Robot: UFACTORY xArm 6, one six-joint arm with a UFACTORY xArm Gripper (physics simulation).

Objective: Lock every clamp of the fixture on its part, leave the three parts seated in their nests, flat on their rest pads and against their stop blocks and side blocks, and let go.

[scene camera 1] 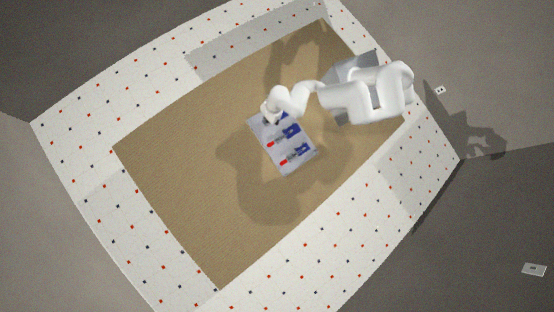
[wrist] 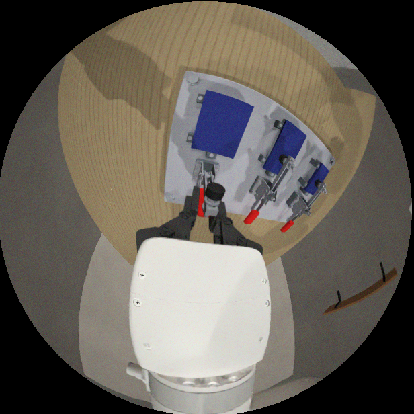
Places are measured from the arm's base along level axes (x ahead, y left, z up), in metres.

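Pixels of known places: gripper, fingertip midpoint: [scene camera 1: 267, 119]; arm's base, origin of the base link: [scene camera 1: 356, 78].
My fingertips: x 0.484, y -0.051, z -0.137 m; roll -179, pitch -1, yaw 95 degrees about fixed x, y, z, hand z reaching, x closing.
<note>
Ahead of a thing's pixels: the offset from my fingertips to its top centre. "*": to the spot under its first point. Level surfaces: height alone.
The grey fixture plate @(* dy +0.276, dx +0.008, dz -0.061 m) [scene camera 1: 292, 169] [wrist: 181, 160] carries three blue parts: large @(dy -0.004, dx -0.086, dz -0.040 m) [scene camera 1: 284, 115] [wrist: 222, 125], middle [scene camera 1: 291, 131] [wrist: 294, 137] and small [wrist: 316, 179] [scene camera 1: 302, 148]. In the wrist view the large part's clamp [wrist: 206, 170] is swung back, its black tip [wrist: 215, 191] off the part, beside its red handle [wrist: 201, 202]. My gripper [wrist: 204, 196] [scene camera 1: 270, 120] is shut on this clamp's handle and swung-back arm. The middle clamp [wrist: 264, 188] and the small part's clamp [wrist: 298, 203] have their black tips over their parts. Contact under the parts is hidden.
The plate lies on a brown wood-grain table @(dz -0.076 m) [scene camera 1: 200, 200] [wrist: 115, 165] with a white dotted border [scene camera 1: 310, 260]. Stop and side blocks stand at the parts' edges. The arm reaches in from the right in the scene view. A brown bar [wrist: 362, 295] with black pegs lies beyond the table.
</note>
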